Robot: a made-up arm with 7 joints. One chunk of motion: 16 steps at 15 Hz.
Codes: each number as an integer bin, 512 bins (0 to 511) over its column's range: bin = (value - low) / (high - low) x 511, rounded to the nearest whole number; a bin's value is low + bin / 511 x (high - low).
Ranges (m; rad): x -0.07..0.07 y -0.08..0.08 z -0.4..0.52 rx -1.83..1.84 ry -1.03..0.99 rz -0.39..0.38
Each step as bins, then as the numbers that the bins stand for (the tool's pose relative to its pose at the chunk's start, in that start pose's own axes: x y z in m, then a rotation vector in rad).
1 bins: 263 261 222 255 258 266
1 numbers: 0.0021 0.0017 -0.0003 0.0014 -0.0101 0.0108
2 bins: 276 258 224 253 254 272
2 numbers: 0.0056 0.0008 0.0033 -0.0130 -0.0259 0.0199
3 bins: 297 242 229 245 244 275
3 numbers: 0.0114 -0.0042 0.0123 -0.0704 -0.0655 0.0244
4 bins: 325 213 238 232 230 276
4 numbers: 0.0190 -0.0133 0.0285 -0.1638 -0.1208 0.0259
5 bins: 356 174 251 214 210 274
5 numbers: 0.0275 -0.0255 0.0519 -0.2931 -0.1999 0.0229
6 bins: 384 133 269 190 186 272
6 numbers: 0.0352 -0.0384 0.0843 -0.4654 -0.2947 0.0199
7 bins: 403 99 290 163 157 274
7 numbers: 0.0404 -0.0490 0.1221 -0.6593 -0.4094 0.0229
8 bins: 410 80 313 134 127 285
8 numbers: 0.0423 -0.0550 0.1635 -0.8676 -0.5280 0.0395
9 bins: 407 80 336 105 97 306
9 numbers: 0.0415 -0.0550 0.2049 -1.0759 -0.6466 0.0711
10 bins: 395 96 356 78 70 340
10 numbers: 0.0382 -0.0499 0.2409 -1.2698 -0.7533 0.1223
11 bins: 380 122 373 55 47 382
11 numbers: 0.0341 -0.0418 0.2715 -1.4350 -0.8442 0.1856
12 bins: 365 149 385 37 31 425
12 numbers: 0.0300 -0.0333 0.2932 -1.5643 -0.9075 0.2504
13 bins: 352 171 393 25 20 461
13 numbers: 0.0264 -0.0265 0.3076 -1.6505 -0.9509 0.3047
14 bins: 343 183 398 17 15 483
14 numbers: 0.0240 -0.0227 0.3166 -1.7079 -0.9707 0.3378
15 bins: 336 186 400 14 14 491
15 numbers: 0.0221 -0.0218 0.3202 -1.7295 -0.9747 0.3499
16 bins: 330 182 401 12 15 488
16 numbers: 0.0204 -0.0230 0.3220 -1.7438 -0.9707 0.3453
